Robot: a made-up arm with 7 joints.
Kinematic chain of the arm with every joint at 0, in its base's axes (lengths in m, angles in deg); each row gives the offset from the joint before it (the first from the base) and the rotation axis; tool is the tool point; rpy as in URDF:
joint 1: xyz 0 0 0.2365 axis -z
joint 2: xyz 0 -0.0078 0.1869 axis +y
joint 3: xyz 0 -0.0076 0.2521 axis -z
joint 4: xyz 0 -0.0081 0.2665 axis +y
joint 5: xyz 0 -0.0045 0.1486 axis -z
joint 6: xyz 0 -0.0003 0.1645 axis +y
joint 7: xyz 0 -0.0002 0.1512 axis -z
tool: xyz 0 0 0 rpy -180 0 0
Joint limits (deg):
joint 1: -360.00..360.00
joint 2: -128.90..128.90
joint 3: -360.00..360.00
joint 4: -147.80..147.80
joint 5: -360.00..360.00
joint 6: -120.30..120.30
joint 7: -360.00..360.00
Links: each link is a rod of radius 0.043 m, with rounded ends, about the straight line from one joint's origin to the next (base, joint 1, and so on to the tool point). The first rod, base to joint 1, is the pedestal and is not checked.
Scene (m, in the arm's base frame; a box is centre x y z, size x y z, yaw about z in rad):
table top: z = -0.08
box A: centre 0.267 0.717 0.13 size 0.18 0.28 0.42 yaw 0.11
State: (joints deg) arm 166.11 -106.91 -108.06 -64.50 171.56 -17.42 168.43
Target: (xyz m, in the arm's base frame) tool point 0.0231 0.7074 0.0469
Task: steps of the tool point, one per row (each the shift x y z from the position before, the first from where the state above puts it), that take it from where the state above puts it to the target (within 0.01 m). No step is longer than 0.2 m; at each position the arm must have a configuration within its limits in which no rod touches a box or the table.
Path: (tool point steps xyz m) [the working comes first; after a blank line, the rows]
Joints at the target: 131.71 -127.30 -93.12 -76.48 170.22 -13.74 168.43
Straight joint move there: touches box A.

1: 0.0162 -0.0926 0.1023
2: -0.0077 -0.1134 0.1001
3: -0.0402 -0.1262 0.0878
4: -0.0682 0.1307 -0.1142
5: -0.1056 0.0915 -0.1192
6: -0.1308 0.0426 -0.1140
7: -0.1393 -0.0103 -0.0993
8: -0.1301 -0.0596 -0.0767
9: -0.1047 -0.0985 -0.0490
10: 0.0137 0.1056 -0.0210
11: 0.0205 0.1039 -0.0015
12: 0.0258 0.0946 0.0112
13: 0.0287 0.0801 0.0151

